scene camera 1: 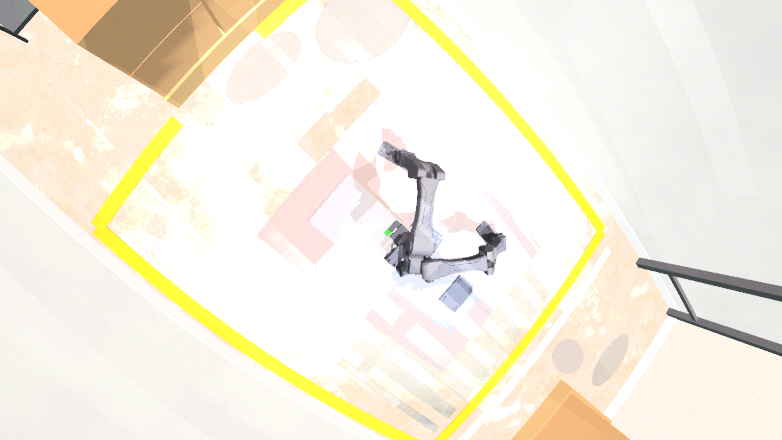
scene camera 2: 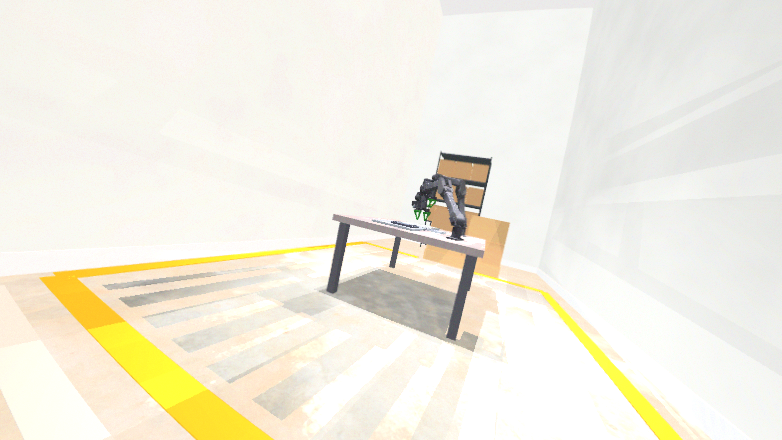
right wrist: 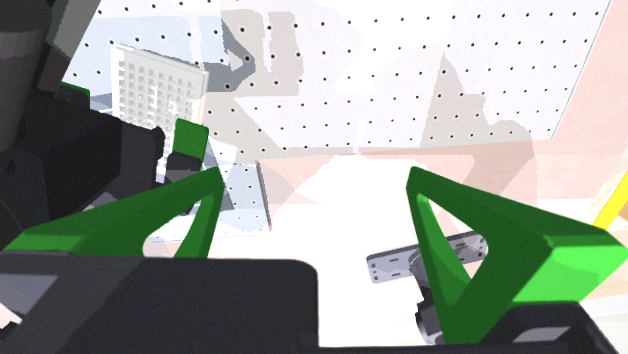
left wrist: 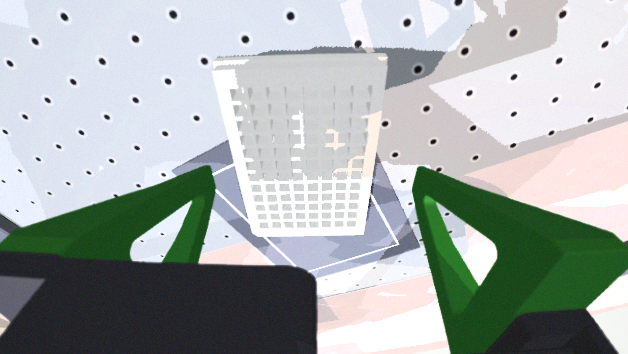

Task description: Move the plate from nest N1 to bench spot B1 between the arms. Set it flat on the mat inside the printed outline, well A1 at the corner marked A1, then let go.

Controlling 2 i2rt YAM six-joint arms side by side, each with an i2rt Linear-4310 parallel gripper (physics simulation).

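Places are measured from the left arm's base along level axes (x right, y ahead, z up), in millimetres.
Pixels of known places: left gripper, between the fingertips: (scene camera 2: 421,220) (right wrist: 146,114) (left wrist: 313,177); right gripper, between the fingertips: (scene camera 2: 428,207) (right wrist: 314,177); left arm's base, origin of its link: (scene camera 1: 490,238) (scene camera 2: 455,239); right arm's base, origin of its link: (scene camera 1: 399,158).
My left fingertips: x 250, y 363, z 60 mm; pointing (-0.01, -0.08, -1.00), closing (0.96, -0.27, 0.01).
For each thing: its top centre in the pictures, then the offset to it from my left fingertips. "*": a spot on its surface instead. Level surfaces: height alone.
- white plate, centre of its top: (left wrist: 304,171) (right wrist: 154,122) dx -11, dy -20, dz -31 mm
- blue-grey mat, height of its surface: dz -46 mm
- white printed outline, a spot on its surface: (left wrist: 354,257) * dx +0, dy -140, dz -46 mm
- perforated pale board, height of its surface: dz -47 mm
- grey rectangular piece, a spot on its surface: (scene camera 1: 456,293) * dx -330, dy -38, dz -35 mm
- table, height of its surface: dz -68 mm
The white plate (left wrist: 302,135) (right wrist: 150,95) lies flat and low across the blue-grey mat (left wrist: 320,252) (right wrist: 223,197). It is turned against the white printed outline (left wrist: 354,257) and crosses its line at the near left. Its far end reaches past the visible mat. The A1 mark and well labels cannot be read; I cannot tell whether the whole underside touches. My left gripper (left wrist: 313,177) (right wrist: 146,115) is open above the plate, its fingers on either side and apart from it. My right gripper (right wrist: 314,177) is open and empty, to the right of the plate in the right wrist view.
A perforated pale board (left wrist: 115,80) (right wrist: 400,75) extends around the mat. The left arm's dark wrist (right wrist: 80,155) stands close to my right gripper's finger in the right wrist view. A grey rectangular piece (scene camera 1: 456,293) lies below the arms. The table (scene camera 2: 355,220) carries both arms.
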